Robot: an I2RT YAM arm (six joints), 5 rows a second.
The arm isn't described. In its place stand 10 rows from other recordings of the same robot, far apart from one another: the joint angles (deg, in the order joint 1, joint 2, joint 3, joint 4, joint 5, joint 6), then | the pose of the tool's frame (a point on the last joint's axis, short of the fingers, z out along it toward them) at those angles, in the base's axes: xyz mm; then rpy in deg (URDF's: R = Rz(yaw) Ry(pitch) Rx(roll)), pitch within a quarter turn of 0, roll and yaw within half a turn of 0.
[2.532 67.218 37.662 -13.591 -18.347 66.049] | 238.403 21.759 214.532 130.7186 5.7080 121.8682
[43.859 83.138 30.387 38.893 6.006 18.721] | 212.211 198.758 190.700 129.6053 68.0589 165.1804
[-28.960 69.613 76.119 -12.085 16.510 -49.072] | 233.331 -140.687 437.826 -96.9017 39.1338 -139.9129
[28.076 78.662 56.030 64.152 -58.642 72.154] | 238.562 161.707 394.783 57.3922 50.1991 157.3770
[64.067 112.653 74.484 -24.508 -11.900 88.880] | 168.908 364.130 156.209 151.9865 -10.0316 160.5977
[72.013 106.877 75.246 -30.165 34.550 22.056] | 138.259 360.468 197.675 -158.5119 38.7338 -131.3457
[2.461 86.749 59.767 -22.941 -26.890 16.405] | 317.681 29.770 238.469 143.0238 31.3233 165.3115
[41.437 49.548 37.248 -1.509 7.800 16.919] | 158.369 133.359 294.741 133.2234 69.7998 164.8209
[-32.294 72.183 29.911 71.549 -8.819 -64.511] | 219.404 -132.213 297.830 -59.4766 17.9201 -101.9260
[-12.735 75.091 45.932 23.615 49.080 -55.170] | 279.007 -90.635 292.236 -94.2147 30.5672 -154.0941
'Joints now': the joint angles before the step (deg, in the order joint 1, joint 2, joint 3, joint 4, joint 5, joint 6). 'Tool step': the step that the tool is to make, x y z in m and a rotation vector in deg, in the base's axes. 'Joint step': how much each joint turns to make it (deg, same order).
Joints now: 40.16 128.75 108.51 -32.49 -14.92 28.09
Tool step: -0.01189 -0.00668 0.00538 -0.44 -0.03 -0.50
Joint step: 0.36 -3.46 -4.36 0.76 0.80 0.48
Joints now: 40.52 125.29 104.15 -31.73 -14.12 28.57
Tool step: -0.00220 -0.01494 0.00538 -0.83 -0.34 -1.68
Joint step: -1.12 -2.85 -3.19 0.05 1.02 -0.07
